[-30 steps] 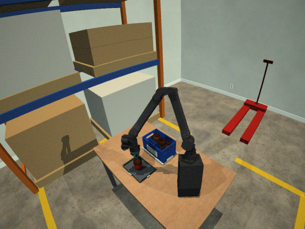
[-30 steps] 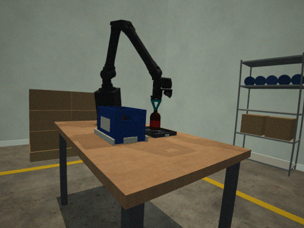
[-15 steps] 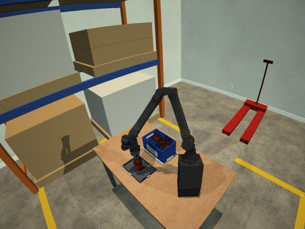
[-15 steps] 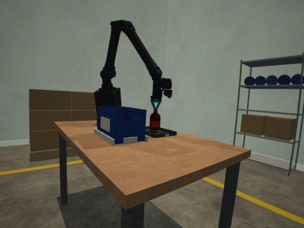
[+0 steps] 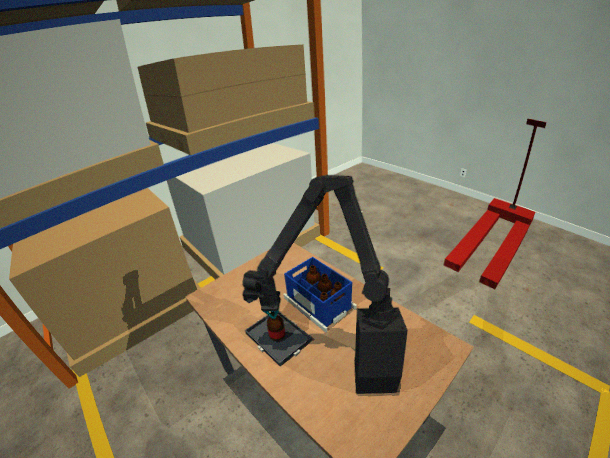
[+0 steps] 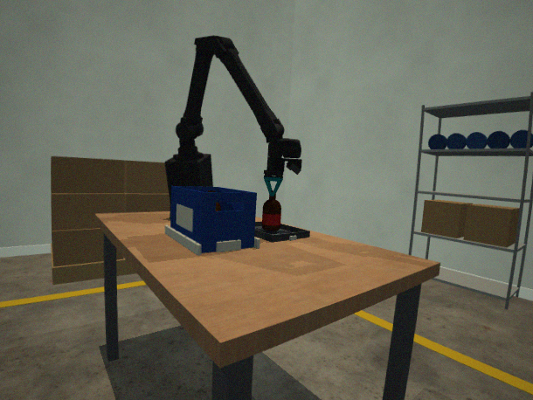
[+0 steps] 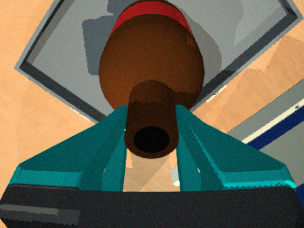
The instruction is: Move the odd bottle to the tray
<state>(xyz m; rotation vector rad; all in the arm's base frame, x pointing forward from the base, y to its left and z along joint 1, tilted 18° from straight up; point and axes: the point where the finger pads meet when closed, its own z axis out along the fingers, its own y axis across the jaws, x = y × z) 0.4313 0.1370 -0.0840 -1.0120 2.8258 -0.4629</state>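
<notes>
Now: hand 60 mm above the bottle. The rest, counted from my hand: crate: 280 mm to the right, 70 mm below, 10 mm behind; then dark tray: 150 mm below.
</notes>
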